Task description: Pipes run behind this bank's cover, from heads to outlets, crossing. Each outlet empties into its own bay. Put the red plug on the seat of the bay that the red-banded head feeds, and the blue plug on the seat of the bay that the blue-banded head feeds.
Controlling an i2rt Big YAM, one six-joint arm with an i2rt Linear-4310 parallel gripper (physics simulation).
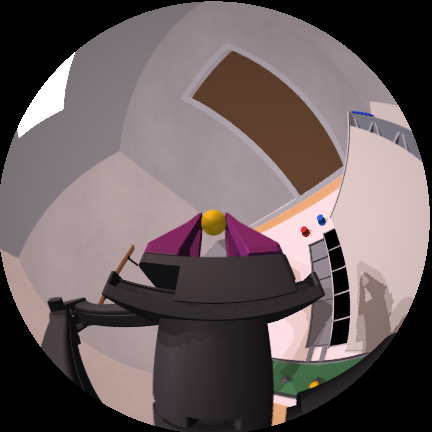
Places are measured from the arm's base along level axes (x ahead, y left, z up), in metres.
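Where they show: gripper, fingertip midpoint: (213, 217).
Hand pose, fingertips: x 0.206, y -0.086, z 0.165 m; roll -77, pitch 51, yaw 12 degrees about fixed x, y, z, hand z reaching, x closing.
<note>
After its pixels a point has its place.
My gripper (213, 217) @[x 0.206, y -0.086, z 0.165 m] is shut on a yellow ball, held between the magenta fingertips. The red plug (305, 231) @[x 0.265, y 0.178, z -0.237 m] and the blue plug (321, 220) @[x 0.350, y 0.167, z -0.237 m] stand close together on the pale surface to the right of the gripper, apart from it. The bank's pale cover (385, 210) @[x 0.428, y -0.105, z -0.031 m] rises at the right. A blue band (362, 113) shows at its top edge; a red band does not show. Along the cover's foot run dark openings (340, 299) @[x 0.272, y -0.135, z -0.259 m] and a row of grey bays (320, 295) with dividers. The pipes behind the cover are hidden.
A green tray (330, 372) lies at the lower right, with a yellow ball (314, 384) in it and a small grey thing (286, 380). Part of the black arm shows at the lower right. A brown panel with a grey frame is on the wall behind.
</note>
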